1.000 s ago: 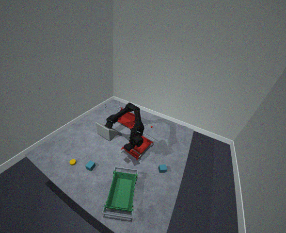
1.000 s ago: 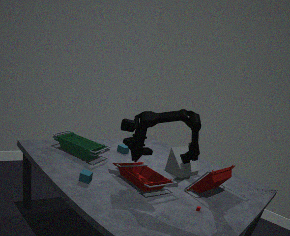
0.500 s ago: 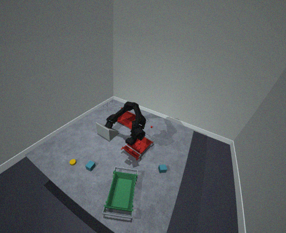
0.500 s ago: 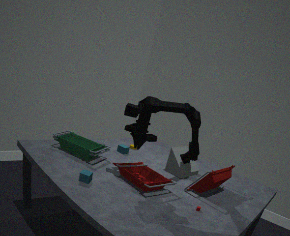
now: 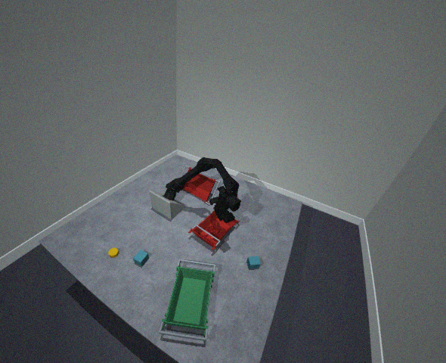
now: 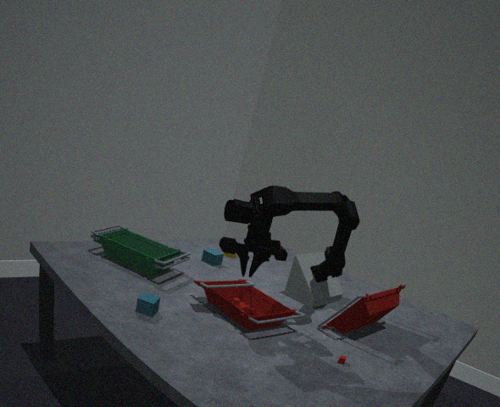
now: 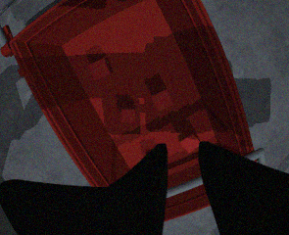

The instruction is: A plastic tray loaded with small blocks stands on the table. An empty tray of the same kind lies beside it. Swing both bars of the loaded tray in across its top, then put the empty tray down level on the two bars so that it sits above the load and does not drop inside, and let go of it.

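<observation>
Now: gripper tip 34 cm past the red tray, 25 cm to the right of it and 5 cm above it. From my gripper tip the other things lie so: small red block (5 cm behind, 37 cm to the left, 12 cm below); yellow disc (40 cm behind, 46 cm to the right, 12 cm below).
</observation>
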